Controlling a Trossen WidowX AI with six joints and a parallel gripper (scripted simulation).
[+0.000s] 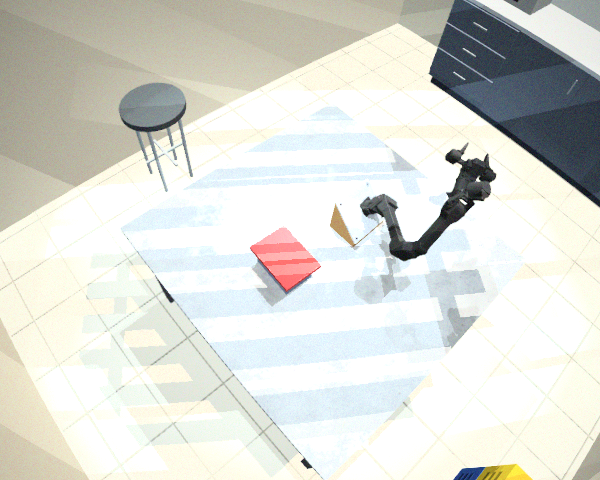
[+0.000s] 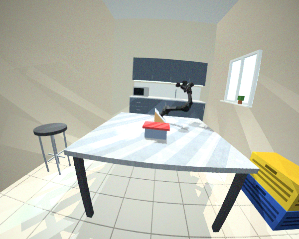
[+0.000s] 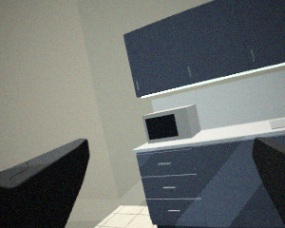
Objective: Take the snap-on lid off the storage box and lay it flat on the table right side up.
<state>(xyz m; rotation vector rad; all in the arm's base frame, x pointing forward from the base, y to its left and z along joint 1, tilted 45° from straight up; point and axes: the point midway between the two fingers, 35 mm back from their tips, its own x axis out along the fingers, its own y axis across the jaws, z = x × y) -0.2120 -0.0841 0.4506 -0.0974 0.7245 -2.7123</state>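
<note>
Right now my gripper tip is 640 mm short of the red lid, 330 mm to the left of it and 410 mm above it. Also, from my gripper tip: grey-blue storage box 640 mm ahead, 330 mm to the right, 460 mm below.
</note>
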